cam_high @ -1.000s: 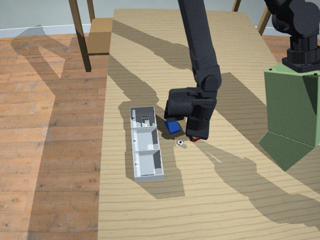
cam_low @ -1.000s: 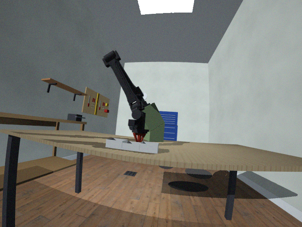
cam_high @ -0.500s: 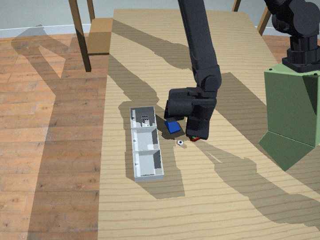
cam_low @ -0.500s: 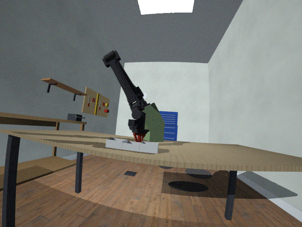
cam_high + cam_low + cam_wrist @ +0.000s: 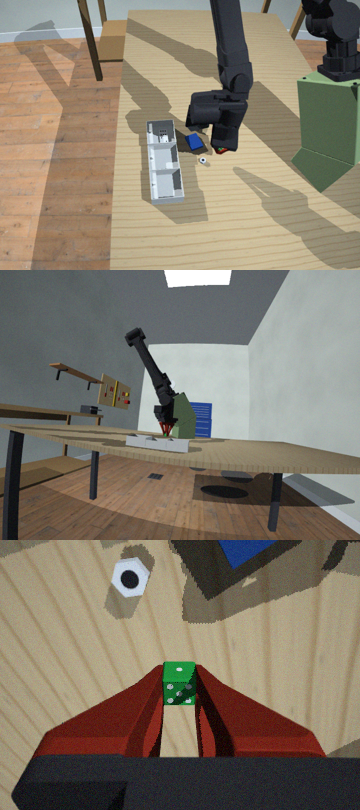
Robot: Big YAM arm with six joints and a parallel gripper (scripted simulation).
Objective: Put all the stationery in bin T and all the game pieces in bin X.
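Right now the hex nut is 4 cm ahead of my hand, 2 cm to the left of it and 4 cm below it. Round my hand: black-and-white eraser 4 cm ahead, 14 cm to the right, 3 cm below; flat blue block 7 cm ahead, 5 cm to the right, 4 cm below; green die right at my hand.
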